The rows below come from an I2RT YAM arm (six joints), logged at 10 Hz.
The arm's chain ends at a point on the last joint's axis. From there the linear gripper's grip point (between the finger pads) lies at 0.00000 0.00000 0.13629 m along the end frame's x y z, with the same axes.
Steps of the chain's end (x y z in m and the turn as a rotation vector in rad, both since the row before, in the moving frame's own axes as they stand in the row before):
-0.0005 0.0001 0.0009 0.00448 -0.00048 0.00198
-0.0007 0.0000 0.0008 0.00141 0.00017 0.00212
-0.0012 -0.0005 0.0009 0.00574 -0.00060 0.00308
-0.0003 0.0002 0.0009 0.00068 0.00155 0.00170
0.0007 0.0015 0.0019 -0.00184 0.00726 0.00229
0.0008 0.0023 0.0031 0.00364 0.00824 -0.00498
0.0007 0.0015 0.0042 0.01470 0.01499 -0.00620
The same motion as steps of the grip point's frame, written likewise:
-0.0006 -0.0005 0.0009 0.00448 -0.00048 0.00198
-0.0007 -0.0002 0.0008 0.00141 0.00017 0.00212
-0.0013 -0.0013 0.0009 0.00574 -0.00060 0.00308
-0.0001 0.0001 0.0009 0.00068 0.00155 0.00170
0.0017 0.0018 0.0019 -0.00184 0.00726 0.00229
0.0019 0.0018 0.0031 0.00364 0.00824 -0.00498
0.0027 -0.0005 0.0042 0.01470 0.01499 -0.00620

